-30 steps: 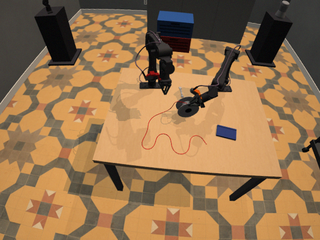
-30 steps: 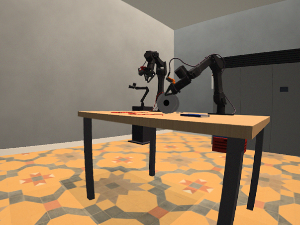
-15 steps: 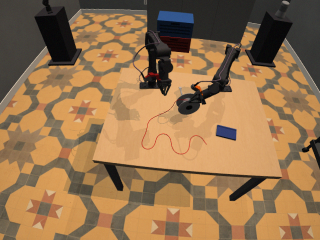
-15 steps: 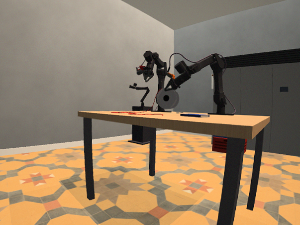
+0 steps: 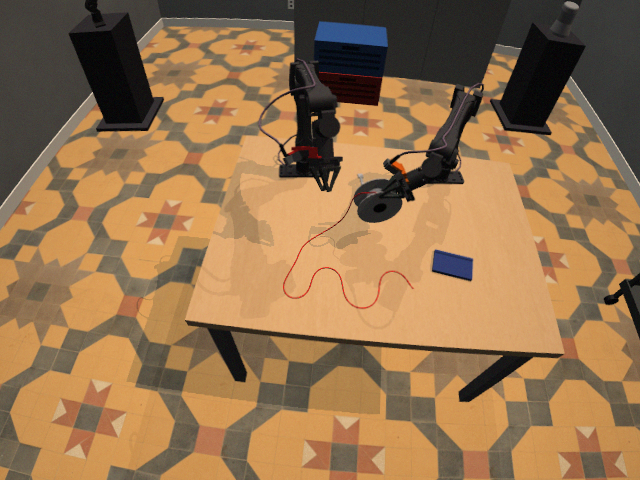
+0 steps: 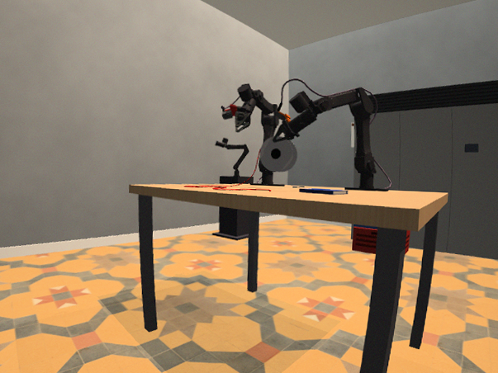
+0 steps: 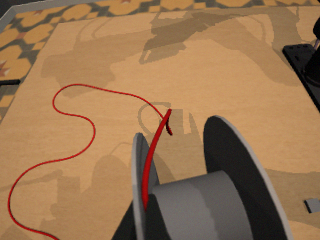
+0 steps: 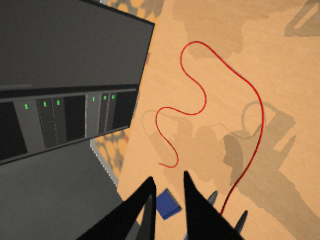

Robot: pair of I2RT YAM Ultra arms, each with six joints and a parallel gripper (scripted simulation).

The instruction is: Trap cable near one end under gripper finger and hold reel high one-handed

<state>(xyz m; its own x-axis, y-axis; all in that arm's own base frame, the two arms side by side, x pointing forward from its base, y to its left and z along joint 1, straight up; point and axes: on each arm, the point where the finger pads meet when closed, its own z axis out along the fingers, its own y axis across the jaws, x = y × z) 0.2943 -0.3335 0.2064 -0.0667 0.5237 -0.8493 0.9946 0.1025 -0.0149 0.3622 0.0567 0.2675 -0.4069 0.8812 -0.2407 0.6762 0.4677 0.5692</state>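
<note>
Now: left hand 3 cm past the grey reel and 6 cm above it. Also, from my left hand: grey wrench: 26 cm behind, 2 cm to the right, 20 cm below.
</note>
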